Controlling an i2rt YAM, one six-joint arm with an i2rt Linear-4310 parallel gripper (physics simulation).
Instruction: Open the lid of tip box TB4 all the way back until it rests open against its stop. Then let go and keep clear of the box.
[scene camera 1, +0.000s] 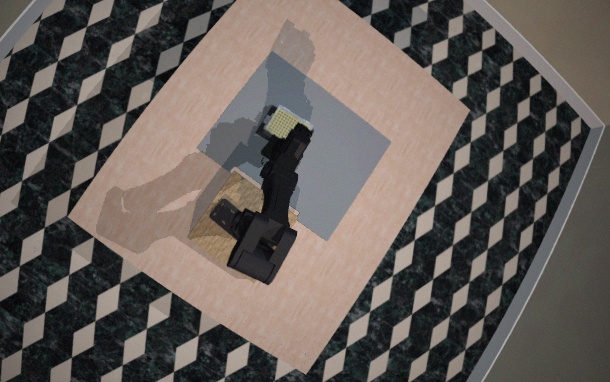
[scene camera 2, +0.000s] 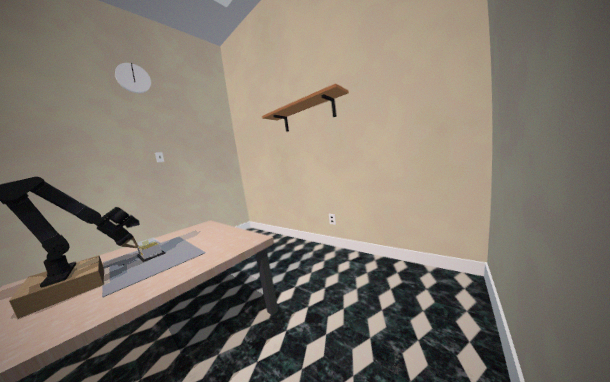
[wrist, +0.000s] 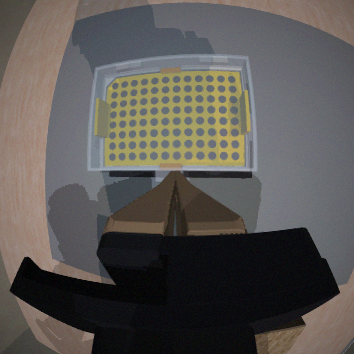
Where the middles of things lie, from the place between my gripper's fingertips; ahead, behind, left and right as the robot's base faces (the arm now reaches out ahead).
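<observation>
Starting with the tip box (scene camera 1: 261, 131), my hand is 50 mm short of it, 10 mm to the right of it and 30 mm above it. And there's a lid (scene camera 1: 283, 120), which sits 50 mm ahead of my hand and 10 mm to the left of it.
</observation>
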